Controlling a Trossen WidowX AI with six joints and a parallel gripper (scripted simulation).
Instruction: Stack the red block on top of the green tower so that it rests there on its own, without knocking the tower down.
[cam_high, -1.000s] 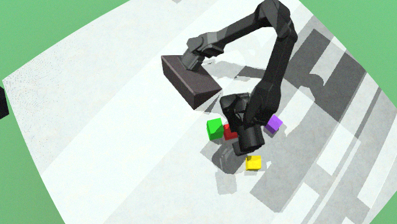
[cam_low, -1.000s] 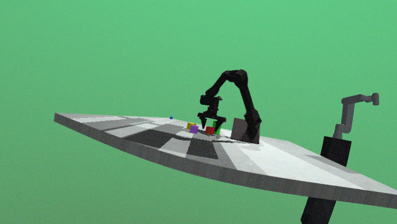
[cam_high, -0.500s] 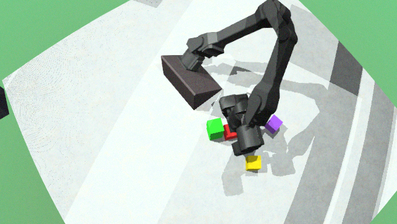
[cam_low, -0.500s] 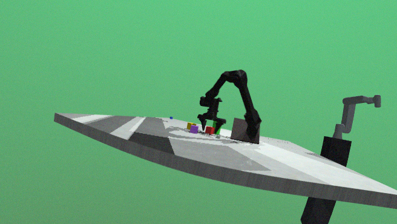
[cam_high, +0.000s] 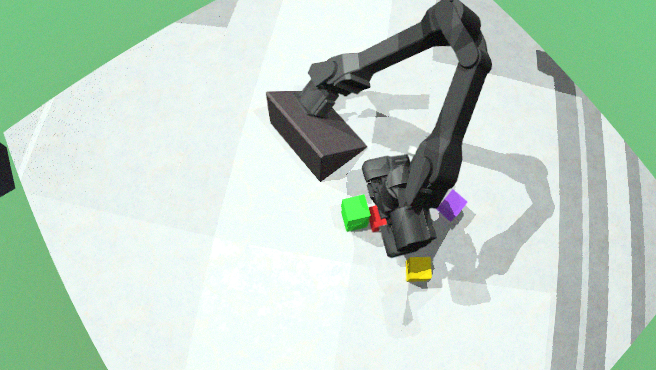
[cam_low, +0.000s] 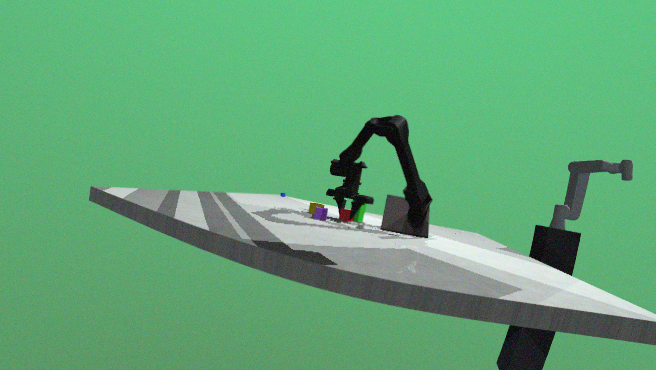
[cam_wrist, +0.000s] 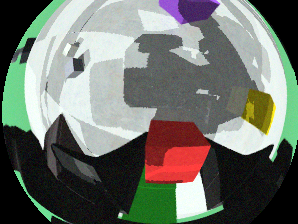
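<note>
Right now my gripper tip is 130 mm short of the yellow block and 10 mm below it. The rest, counted from my gripper tip: purple block 50 mm ahead, 140 mm to the left, 10 mm above; then red block 10 mm to the right, 10 mm above.
</note>
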